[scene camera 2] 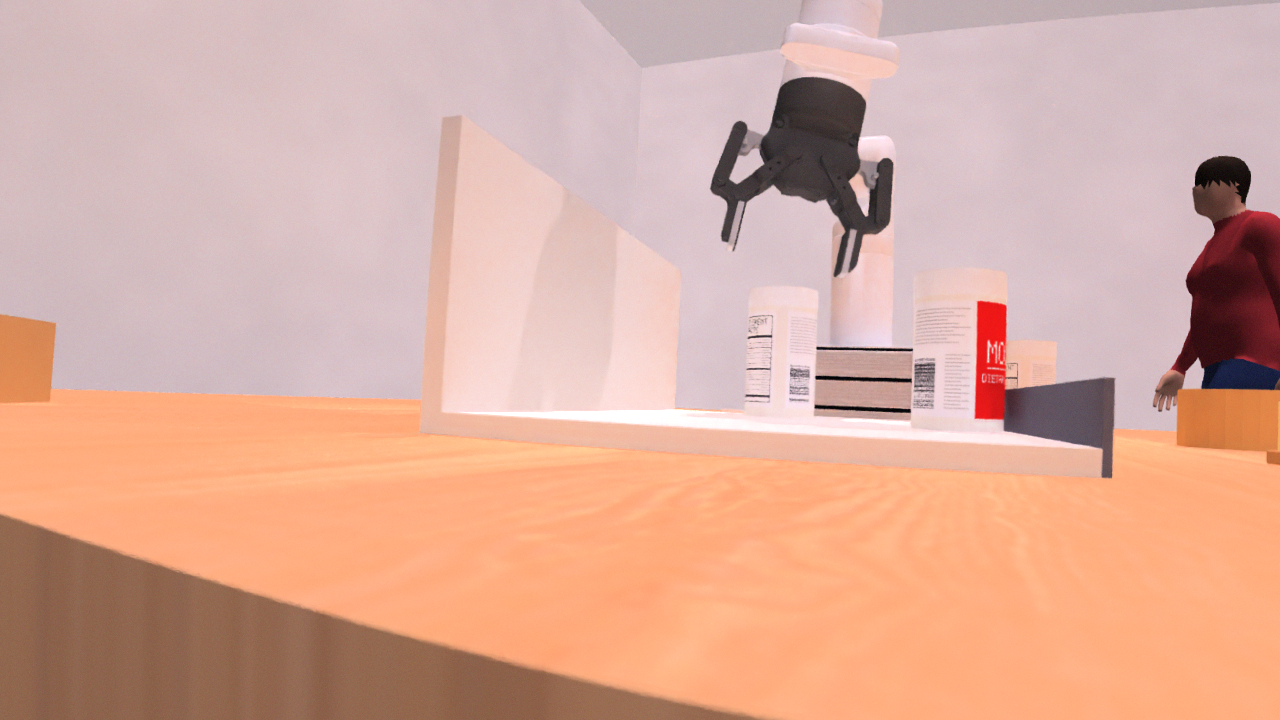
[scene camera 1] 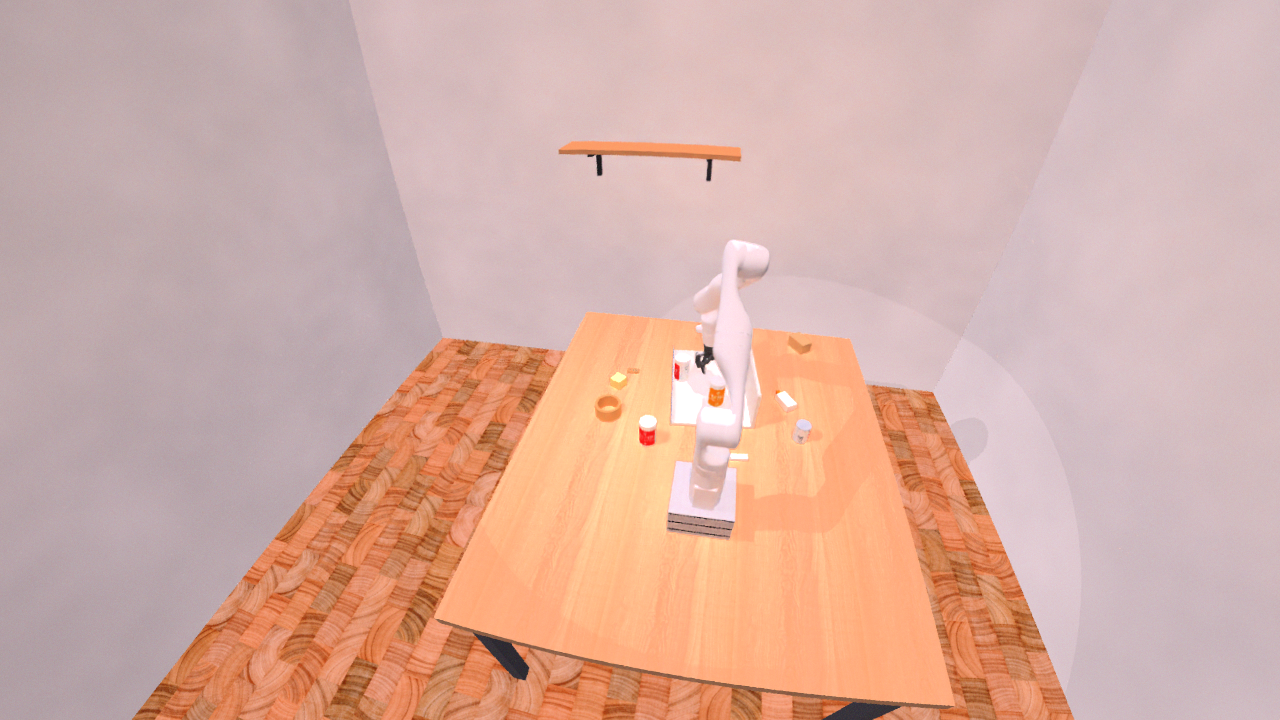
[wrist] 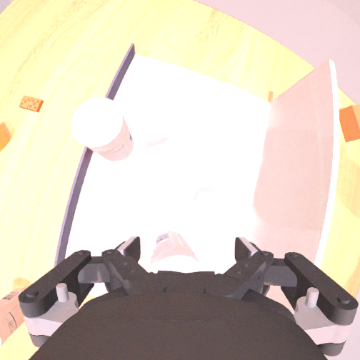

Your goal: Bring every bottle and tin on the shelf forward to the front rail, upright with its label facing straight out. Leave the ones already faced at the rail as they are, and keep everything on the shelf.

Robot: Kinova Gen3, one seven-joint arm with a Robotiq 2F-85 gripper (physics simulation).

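Pixels of known places: gripper, between the fingertips: (scene camera 2: 785, 262) (scene camera 1: 716, 369); arm's base, origin of its link: (scene camera 2: 860, 351) (scene camera 1: 704, 495).
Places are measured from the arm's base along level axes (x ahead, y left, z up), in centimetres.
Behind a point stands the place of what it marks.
A white shelf (scene camera 1: 684, 415) @[x 39.5, y 11.8, z -9.4 cm] (scene camera 2: 769, 433) @[x 80.3, y 10.2, z -9.5 cm] has a grey front rail (scene camera 2: 1065, 408) @[x 72.8, y 22.1, z -7.9 cm] (wrist: 75, 195) and a tall back panel (scene camera 2: 554, 304) @[x 70.6, y -7.5, z -2.4 cm] (wrist: 300, 165). A white bottle with a red label (scene camera 1: 682, 368) @[x 57.8, y 16.1, z -2.5 cm] (scene camera 2: 948, 349) @[x 63.4, y 16.3, z -4.5 cm] (wrist: 99, 122) stands upright at the rail, its red side toward the rail. A white-capped bottle with an orange label (scene camera 1: 716, 394) @[x 46.1, y 1.5, z -2.6 cm] (scene camera 2: 781, 351) @[x 51.9, y 2.5, z -3.9 cm] (wrist: 172, 249) stands upright set back from the rail; its orange side faces the robot base in scene camera 1. My gripper (scene camera 1: 704, 363) @[x 53.2, y 2.9, z 3.2 cm] (scene camera 2: 787, 260) @[x 53.2, y 2.9, z 3.2 cm] (wrist: 186, 247) is open and empty, above the bottles' tops and over the shelf.
On the table, off the shelf, stand a red-label bottle (scene camera 1: 647, 431) @[x 22.5, y 21.9, z -2.5 cm] on the rail side and a grey-white tin (scene camera 1: 802, 431) @[x 36.0, y -30.0, z -4.3 cm] behind the back panel. A brown ring (scene camera 1: 607, 414) @[x 30.7, y 38.5, z -6.6 cm], a yellow block (scene camera 1: 618, 380) @[x 49.6, y 39.9, z -6.7 cm], a white box (scene camera 1: 786, 401) @[x 54.0, y -25.4, z -7.7 cm] and a wooden block (scene camera 1: 799, 343) @[x 91.6, y -31.6, z -5.8 cm] lie around.
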